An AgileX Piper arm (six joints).
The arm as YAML. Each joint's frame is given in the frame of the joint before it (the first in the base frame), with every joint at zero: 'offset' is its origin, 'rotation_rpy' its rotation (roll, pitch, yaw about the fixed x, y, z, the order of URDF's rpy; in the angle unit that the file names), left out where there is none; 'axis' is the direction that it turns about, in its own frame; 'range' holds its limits. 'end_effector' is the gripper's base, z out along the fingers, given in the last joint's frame.
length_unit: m
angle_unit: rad
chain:
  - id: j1
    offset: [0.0, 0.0, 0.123]
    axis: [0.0, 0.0, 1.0]
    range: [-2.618, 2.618]
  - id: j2
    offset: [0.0, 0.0, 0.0]
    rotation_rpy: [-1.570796, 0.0, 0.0]
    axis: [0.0, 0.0, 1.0]
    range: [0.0, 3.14]
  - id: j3
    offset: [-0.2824, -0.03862, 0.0]
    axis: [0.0, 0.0, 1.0]
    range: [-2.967, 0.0]
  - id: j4
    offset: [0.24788, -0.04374, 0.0]
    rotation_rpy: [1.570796, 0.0, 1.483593]
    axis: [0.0, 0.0, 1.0]
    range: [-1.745, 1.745]
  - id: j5
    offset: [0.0, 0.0, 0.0]
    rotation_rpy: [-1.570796, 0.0, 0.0]
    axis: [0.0, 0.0, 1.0]
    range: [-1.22, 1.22]
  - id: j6
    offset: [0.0, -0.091, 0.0]
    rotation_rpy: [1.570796, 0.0, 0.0]
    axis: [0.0, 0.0, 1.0]
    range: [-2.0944, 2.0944]
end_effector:
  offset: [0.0, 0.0, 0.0]
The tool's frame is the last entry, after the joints.
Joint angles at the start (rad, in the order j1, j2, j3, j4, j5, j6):
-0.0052 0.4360 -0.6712 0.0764 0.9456 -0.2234
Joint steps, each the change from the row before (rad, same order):
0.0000 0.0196 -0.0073 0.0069 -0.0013 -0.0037
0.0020 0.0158 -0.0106 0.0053 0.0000 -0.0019
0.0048 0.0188 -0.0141 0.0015 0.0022 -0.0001
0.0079 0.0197 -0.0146 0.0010 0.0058 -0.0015
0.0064 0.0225 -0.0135 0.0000 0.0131 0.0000
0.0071 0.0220 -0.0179 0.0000 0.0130 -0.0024
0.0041 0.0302 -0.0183 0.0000 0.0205 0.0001
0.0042 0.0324 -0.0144 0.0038 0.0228 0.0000
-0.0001 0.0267 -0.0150 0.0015 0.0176 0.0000
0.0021 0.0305 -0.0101 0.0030 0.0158 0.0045
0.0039 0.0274 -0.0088 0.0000 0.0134 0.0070
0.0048 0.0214 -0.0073 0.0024 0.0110 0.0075
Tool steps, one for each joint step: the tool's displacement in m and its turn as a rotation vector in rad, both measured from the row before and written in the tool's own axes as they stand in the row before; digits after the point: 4 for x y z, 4 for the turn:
-0.0030 -0.0002 0.0024 -0.0073 0.0096 0.0011
-0.0034 -0.0001 0.0010 -0.0067 0.0039 0.0004
-0.0041 -0.0003 0.0009 -0.0063 0.0060 -0.0017
-0.0040 -0.0001 0.0010 -0.0093 0.0097 -0.0053
-0.0032 -0.0001 0.0019 -0.0096 0.0210 -0.0033
-0.0042 -0.0002 0.0009 -0.0092 0.0160 -0.0066
-0.0042 -0.0005 0.0027 -0.0100 0.0312 -0.0017
-0.0034 -0.0001 0.0040 -0.0147 0.0387 0.0006
-0.0036 -0.0007 0.0026 -0.0074 0.0283 0.0018
-0.0031 -0.0004 0.0045 -0.0113 0.0346 0.0062
-0.0029 -0.0004 0.0041 -0.0088 0.0311 0.0057
-0.0024 0.0001 0.0031 -0.0099 0.0239 0.0062

